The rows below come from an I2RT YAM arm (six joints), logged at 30 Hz.
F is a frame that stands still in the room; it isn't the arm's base.
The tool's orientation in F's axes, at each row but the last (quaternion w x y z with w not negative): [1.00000, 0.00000, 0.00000, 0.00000]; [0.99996, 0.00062, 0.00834, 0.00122]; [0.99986, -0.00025, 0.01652, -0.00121]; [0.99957, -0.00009, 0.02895, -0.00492]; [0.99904, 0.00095, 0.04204, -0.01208]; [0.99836, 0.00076, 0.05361, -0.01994]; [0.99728, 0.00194, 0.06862, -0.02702]
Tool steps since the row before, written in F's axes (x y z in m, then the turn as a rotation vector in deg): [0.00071, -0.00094, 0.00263, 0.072, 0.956, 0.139]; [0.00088, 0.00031, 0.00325, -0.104, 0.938, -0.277]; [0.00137, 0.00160, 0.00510, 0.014, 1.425, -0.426]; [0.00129, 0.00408, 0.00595, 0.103, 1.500, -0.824]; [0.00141, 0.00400, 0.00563, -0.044, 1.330, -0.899]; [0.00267, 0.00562, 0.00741, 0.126, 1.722, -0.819]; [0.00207, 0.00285, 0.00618, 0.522, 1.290, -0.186]
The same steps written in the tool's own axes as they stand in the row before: [0.00071, -0.00094, 0.00263, 0.072, 0.956, 0.139]; [0.00083, 0.00031, 0.00326, -0.097, 0.938, -0.280]; [0.00120, 0.00160, 0.00514, 0.025, 1.425, -0.425]; [0.00090, 0.00409, 0.00601, 0.136, 1.501, -0.817]; [0.00084, 0.00404, 0.00572, 0.000, 1.328, -0.903]; [0.00164, 0.00572, 0.00763, 0.144, 1.726, -0.807]; [0.00105, 0.00296, 0.00638, 0.473, 1.316, -0.123]
